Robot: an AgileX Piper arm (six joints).
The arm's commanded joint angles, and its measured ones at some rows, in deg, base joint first. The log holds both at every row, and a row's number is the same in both.
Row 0, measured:
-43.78 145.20 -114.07 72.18 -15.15 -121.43
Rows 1 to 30, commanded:
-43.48 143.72 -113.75 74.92 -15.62 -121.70
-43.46 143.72 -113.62 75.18 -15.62 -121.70
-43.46 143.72 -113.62 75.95 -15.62 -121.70
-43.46 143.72 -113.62 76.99 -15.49 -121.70
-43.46 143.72 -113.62 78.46 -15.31 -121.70
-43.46 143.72 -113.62 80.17 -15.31 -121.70
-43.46 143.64 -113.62 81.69 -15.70 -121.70
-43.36 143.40 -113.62 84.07 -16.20 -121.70
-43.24 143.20 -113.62 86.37 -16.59 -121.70
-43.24 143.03 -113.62 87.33 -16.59 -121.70
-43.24 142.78 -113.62 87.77 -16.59 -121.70
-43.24 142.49 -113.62 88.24 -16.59 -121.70
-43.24 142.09 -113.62 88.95 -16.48 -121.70
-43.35 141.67 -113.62 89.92 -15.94 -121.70
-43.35 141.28 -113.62 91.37 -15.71 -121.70
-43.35 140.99 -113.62 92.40 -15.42 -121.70
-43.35 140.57 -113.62 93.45 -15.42 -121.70
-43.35 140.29 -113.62 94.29 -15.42 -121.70
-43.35 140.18 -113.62 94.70 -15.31 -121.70
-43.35 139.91 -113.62 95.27 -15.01 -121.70
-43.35 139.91 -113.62 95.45 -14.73 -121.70
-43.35 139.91 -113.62 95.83 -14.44 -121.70
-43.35 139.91 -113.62 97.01 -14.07 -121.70
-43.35 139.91 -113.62 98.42 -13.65 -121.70
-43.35 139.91 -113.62 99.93 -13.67 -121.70
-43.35 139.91 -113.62 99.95 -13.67 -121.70
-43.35 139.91 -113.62 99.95 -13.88 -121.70
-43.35 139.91 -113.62 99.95 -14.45 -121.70
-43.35 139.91 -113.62 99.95 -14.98 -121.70
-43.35 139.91 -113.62 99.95 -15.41 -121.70
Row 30, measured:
-43.54 141.57 -112.93 99.68 -15.13 -121.43
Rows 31 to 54, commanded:
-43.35 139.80 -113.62 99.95 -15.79 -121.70
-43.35 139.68 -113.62 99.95 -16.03 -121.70
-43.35 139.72 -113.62 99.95 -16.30 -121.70
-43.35 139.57 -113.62 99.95 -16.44 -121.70
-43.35 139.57 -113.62 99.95 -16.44 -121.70
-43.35 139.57 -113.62 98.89 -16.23 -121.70
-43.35 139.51 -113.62 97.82 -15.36 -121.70
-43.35 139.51 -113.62 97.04 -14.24 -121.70
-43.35 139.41 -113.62 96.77 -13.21 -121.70
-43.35 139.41 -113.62 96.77 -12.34 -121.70
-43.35 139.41 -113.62 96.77 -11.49 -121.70
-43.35 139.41 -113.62 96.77 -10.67 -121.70
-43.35 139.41 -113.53 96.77 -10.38 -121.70
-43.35 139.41 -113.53 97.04 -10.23 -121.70
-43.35 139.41 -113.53 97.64 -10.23 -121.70
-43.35 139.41 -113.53 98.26 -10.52 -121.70
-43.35 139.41 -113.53 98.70 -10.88 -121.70
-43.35 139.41 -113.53 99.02 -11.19 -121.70
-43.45 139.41 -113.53 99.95 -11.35 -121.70
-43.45 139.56 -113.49 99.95 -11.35 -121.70
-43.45 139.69 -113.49 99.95 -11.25 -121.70
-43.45 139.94 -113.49 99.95 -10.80 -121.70
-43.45 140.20 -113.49 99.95 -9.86 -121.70
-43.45 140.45 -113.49 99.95 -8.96 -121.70
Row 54, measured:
-43.54 141.57 -112.93 99.66 -12.00 -121.43
